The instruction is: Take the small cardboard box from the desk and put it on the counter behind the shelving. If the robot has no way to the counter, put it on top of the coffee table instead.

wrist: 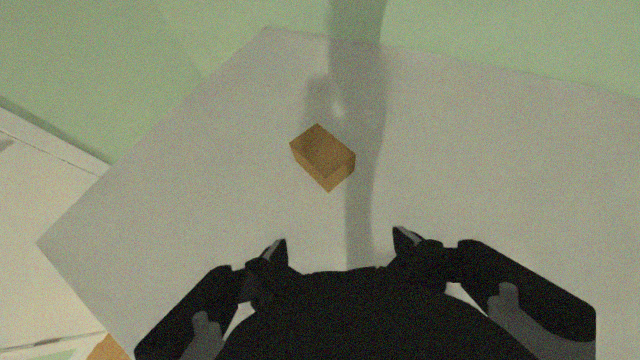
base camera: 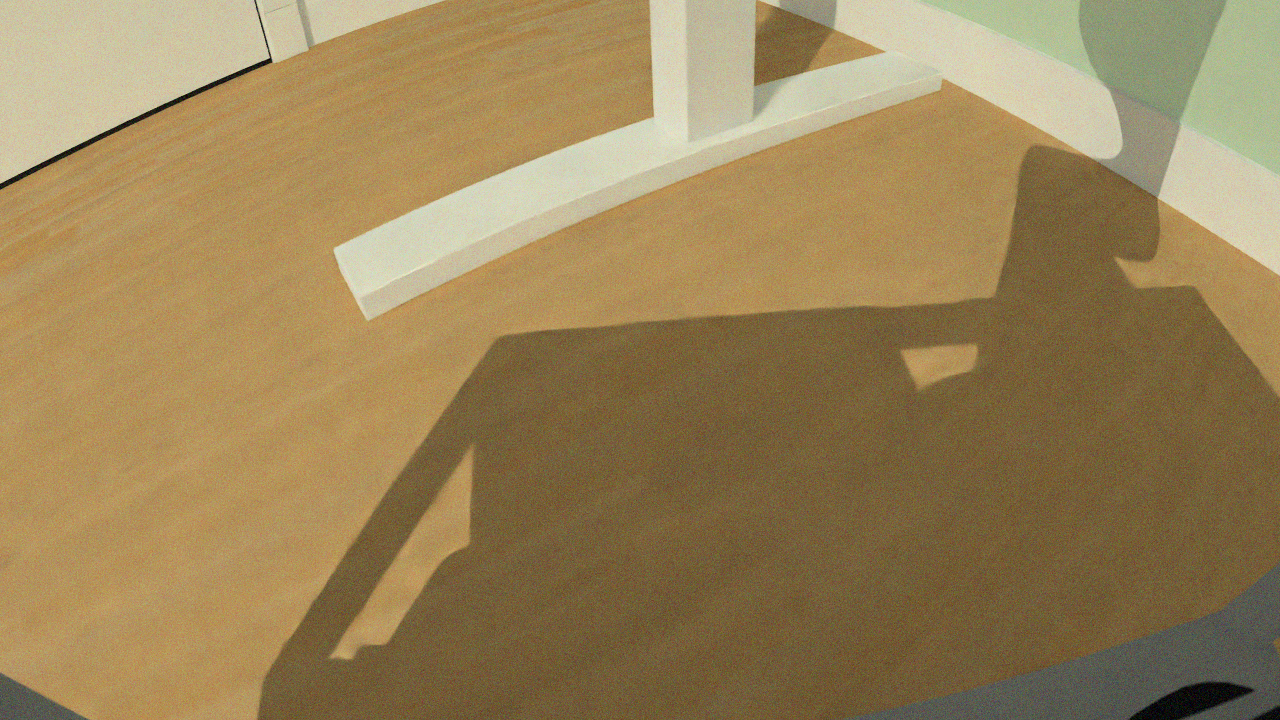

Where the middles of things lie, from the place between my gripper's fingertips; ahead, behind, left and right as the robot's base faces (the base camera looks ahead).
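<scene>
You'd find the small cardboard box [wrist: 328,161] 10 cm below my hand, 14 cm ahead of it and 6 cm to the right of it.
</scene>
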